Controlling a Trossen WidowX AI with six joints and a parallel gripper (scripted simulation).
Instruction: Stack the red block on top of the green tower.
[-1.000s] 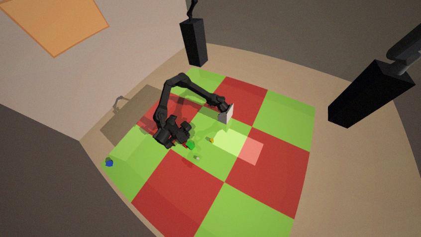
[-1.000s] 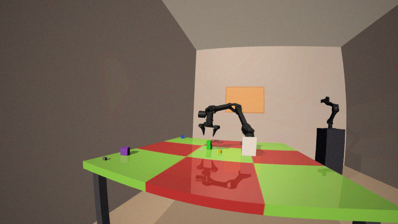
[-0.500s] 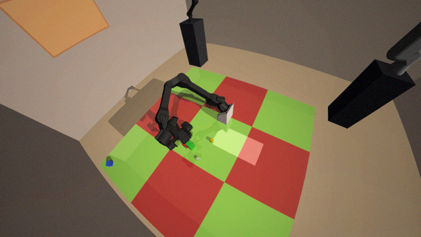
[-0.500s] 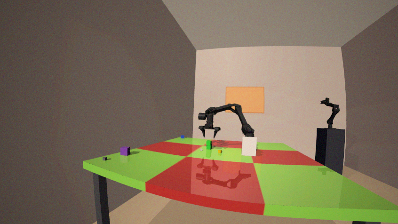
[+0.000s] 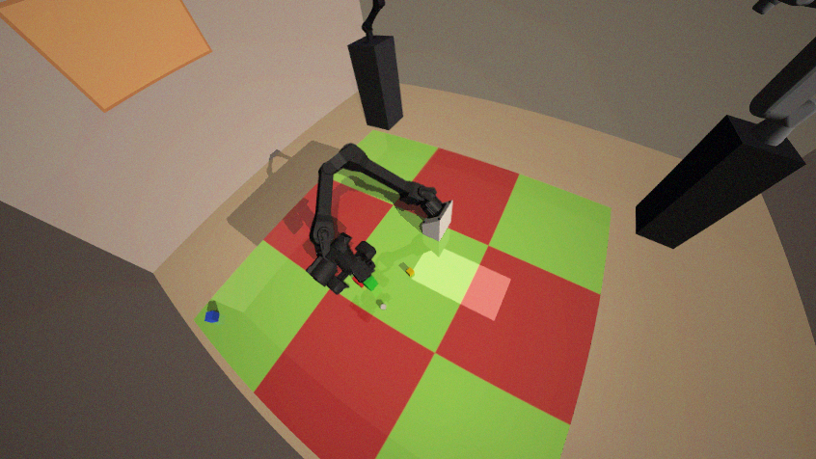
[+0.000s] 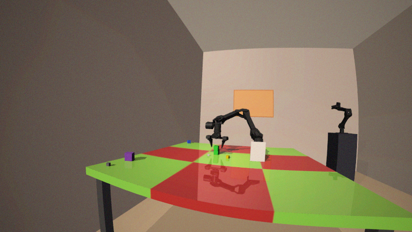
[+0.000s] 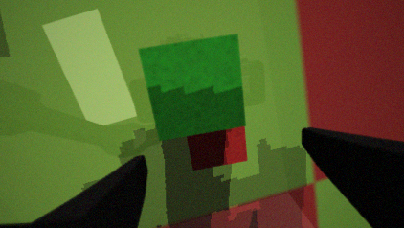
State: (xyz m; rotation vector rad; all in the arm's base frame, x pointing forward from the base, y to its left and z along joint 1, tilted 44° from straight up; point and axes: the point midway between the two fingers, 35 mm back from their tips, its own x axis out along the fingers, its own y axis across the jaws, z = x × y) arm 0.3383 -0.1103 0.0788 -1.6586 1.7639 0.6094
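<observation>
Now: gripper tip 30 mm above the red block. From my gripper tip the other things lie so: small white cube 40 mm ahead, 120 mm to the left, 40 mm below; then small orange block 120 mm behind, 140 mm to the left, 40 mm below; then blue block 430 mm ahead, 430 mm to the right, 30 mm below.
</observation>
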